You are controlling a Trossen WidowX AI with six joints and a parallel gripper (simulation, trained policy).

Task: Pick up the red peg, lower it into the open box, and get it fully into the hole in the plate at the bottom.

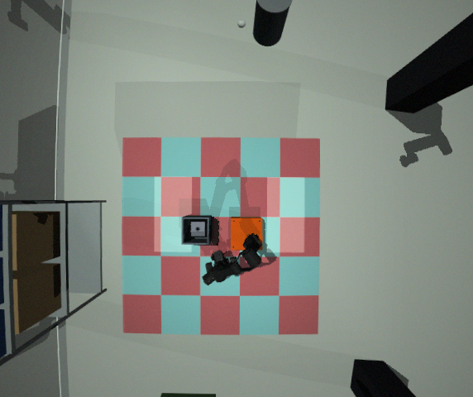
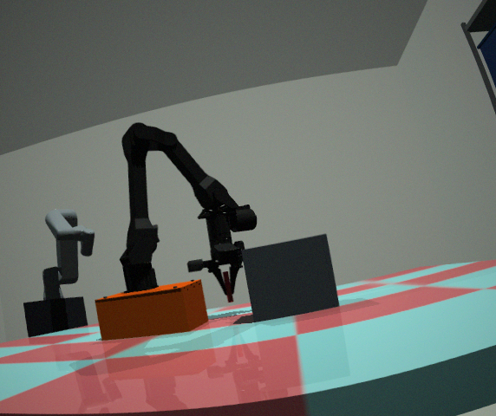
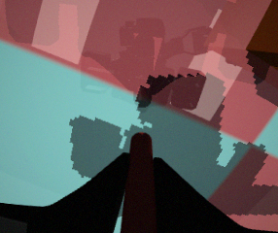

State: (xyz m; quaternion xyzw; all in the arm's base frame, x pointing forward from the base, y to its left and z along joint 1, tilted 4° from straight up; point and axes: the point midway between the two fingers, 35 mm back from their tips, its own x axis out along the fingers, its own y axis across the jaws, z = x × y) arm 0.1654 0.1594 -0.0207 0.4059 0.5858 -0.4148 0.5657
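The grey plate is 19 cm to the right of my gripper tip, 18 cm ahead of it and 1 cm below it. The rest, counted from my gripper tip: red peg (2 cm above).
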